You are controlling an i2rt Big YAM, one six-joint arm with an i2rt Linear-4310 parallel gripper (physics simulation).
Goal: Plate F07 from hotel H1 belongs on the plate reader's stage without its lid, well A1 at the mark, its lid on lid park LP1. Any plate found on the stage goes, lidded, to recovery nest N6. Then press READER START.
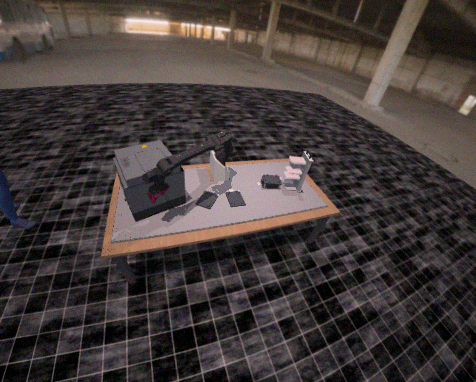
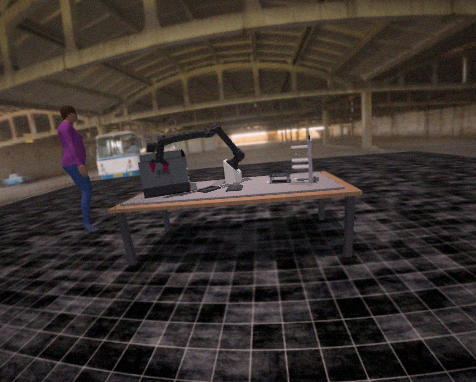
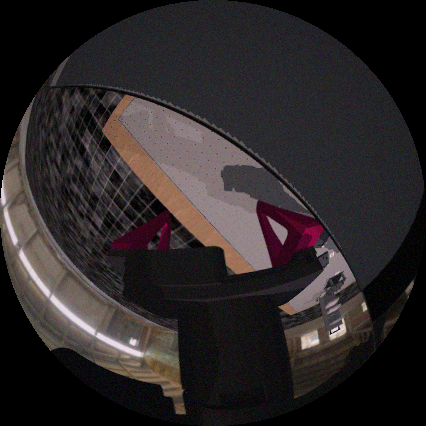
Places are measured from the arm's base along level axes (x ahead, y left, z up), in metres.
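Pixels of known places: gripper, between the fingertips: [image 1: 157,198] [image 2: 158,172] [image 3: 213,209]; arm's base, origin of its link: [image 1: 219,160] [image 2: 231,165].
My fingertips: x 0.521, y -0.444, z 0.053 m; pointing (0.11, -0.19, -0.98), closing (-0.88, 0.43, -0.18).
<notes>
Ahead of a thing's pixels: the offset from my fingertips to its middle. "*": to the spot under its first point.
The plate reader is a big dark grey box @(dx -0.240, dy -0.086, dz -0.024 m) [image 1: 172,192] [image 2: 175,182] [image 3: 250,75] at the table's left end. Its stage, any plate on it and the START button cannot be made out. My gripper [image 1: 156,195] [image 2: 159,168] [image 3: 213,209], with magenta fingers, is open and empty, pointing down close in front of the reader's front face, above the table. The hotel @(dx -0.346, dy +1.111, dz -0.019 m) [image 1: 304,175] [image 2: 310,162] stands at the right end with several pale plates stacked on its shelves; labels are unreadable. Two flat dark pads @(* dx -0.168, dy +0.325, dz -0.189 m) [image 1: 207,200] @(* dx -0.185, dy +0.555, dz -0.191 m) [image 1: 236,198] lie mid-table; which is LP1 or N6 cannot be told.
A low black holder [image 1: 271,181] [image 2: 279,178] stands left of the hotel. The white arm base [image 1: 217,168] [image 2: 230,173] stands near the table's back edge. The wooden table edge [image 1: 220,233] [image 3: 165,190] runs along the front. A person [image 2: 74,142] stands beyond the left end.
</notes>
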